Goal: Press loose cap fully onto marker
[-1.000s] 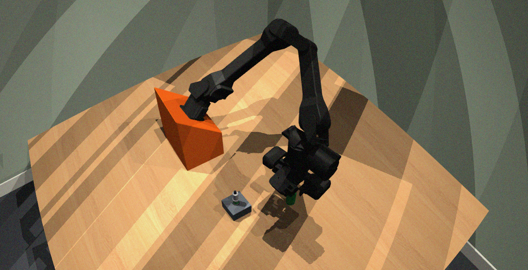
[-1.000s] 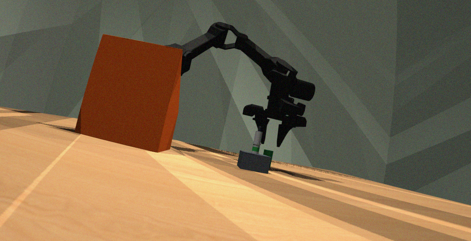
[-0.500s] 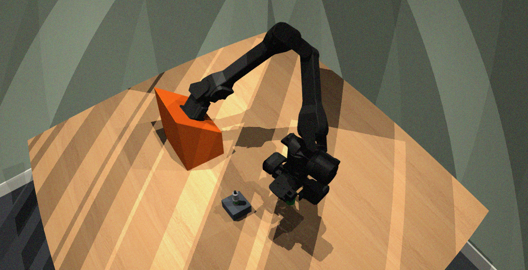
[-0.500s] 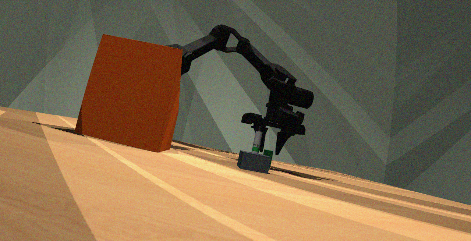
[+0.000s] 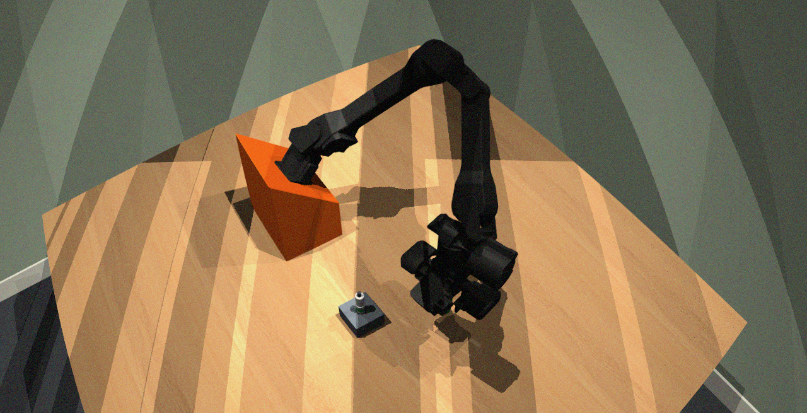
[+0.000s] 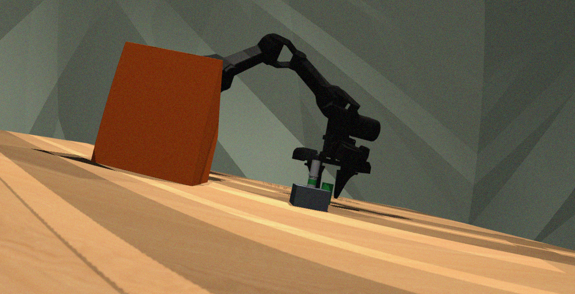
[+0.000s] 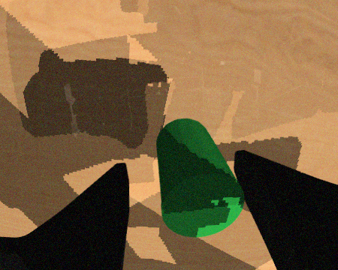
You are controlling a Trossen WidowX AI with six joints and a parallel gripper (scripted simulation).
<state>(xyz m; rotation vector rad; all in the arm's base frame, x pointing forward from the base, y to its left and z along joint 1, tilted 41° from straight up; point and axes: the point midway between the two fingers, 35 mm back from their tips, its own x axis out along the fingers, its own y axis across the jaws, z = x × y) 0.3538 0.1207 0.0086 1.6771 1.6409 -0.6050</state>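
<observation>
My gripper tip is now 1 cm below the green cap.
</observation>
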